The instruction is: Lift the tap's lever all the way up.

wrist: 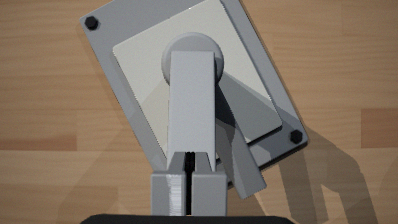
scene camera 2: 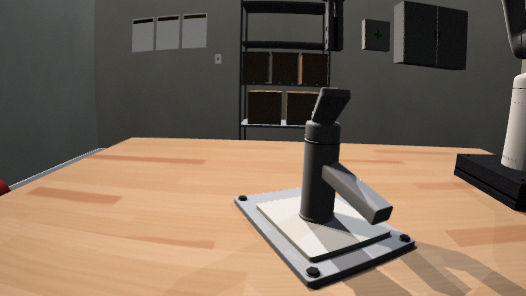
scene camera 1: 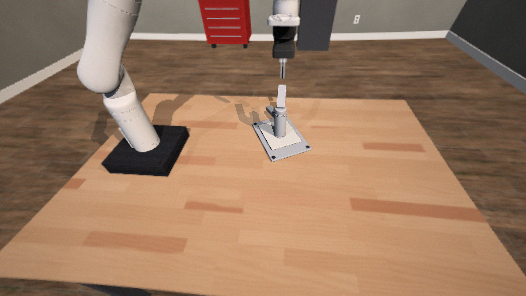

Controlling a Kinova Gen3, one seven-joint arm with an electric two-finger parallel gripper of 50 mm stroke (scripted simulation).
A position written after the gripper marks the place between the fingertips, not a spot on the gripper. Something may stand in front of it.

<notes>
In view: the gripper (scene camera 1: pixel 282 77) and a grey tap (scene camera 1: pixel 279 133).
The gripper shows as well in the wrist view (wrist: pixel 190 173). The grey tap also shows in the wrist view (wrist: pixel 247 102).
</notes>
